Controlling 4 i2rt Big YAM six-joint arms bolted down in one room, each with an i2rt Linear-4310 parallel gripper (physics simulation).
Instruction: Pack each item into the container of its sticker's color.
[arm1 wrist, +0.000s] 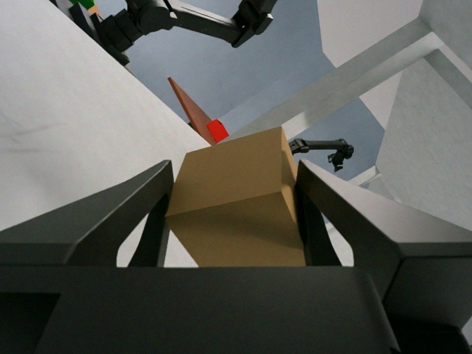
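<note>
A tan box-shaped item (240, 237) is wedged between the two dark fingers of the arm1 gripper (234, 172), which is shut on it. No sticker shows on the faces in view. Beyond it, a small bright red block (218, 131) appears against a thin, slanted reddish-brown panel (192, 110); whether they touch is unclear. Two other dark arms show in the distance, one at the top (202, 20) and a smaller one at right (322, 145). Their gripper openings are too small to tell, and which arms they are is unclear.
A large white surface (75, 110) slants across the left. A green piece (84, 4) and an orange piece (94, 10) show at the top left edge, near the upper arm's base. A long pale beam (345, 75) crosses the upper right, before grey-blue floor and pale walls.
</note>
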